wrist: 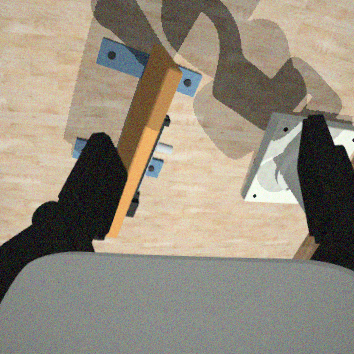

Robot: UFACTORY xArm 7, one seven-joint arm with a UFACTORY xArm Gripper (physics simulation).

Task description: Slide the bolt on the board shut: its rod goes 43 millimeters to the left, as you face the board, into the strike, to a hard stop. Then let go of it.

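Frame: origin at the arm's base, x up, y back, z right, level; centimetres.
Seen in the pictures: gripper, fingertip midpoint: (202, 147).
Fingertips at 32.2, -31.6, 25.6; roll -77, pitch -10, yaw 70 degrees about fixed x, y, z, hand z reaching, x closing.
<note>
Pixels of each thing's top centre, then the offset from my fingertips to it, as dx, dy, dz. Level surfaces: height alone.
- board at its top centre: (136, 168) -18.3, -3.4, -12.9
- short light-grey knob at its top centre: (163, 149) -21.1, +0.5, -12.1
- light wooden table at its surface level: dx -35.4
The board (146, 145) is orange and stands upright, seen from above on its narrow edge, left of the middle of the wrist view. Black bolt fittings (132, 207) show along its right face. A short light-grey knob (164, 148) sticks out from that face, between the upper and lower black parts. The rod and the strike cannot be made out clearly. My gripper (202, 147) is wide open and empty. Its left finger covers part of the board's lower left side, and its right finger is far right of the knob. The knob lies between the two fingers in the picture, touching neither.
Blue feet (112, 54) with dark screw holes hold the board on the light wooden table (220, 215). A white and grey square plate (265, 192) with small holes lies at the right, partly behind the right finger. Dark shadows of the arm fall across the upper part.
</note>
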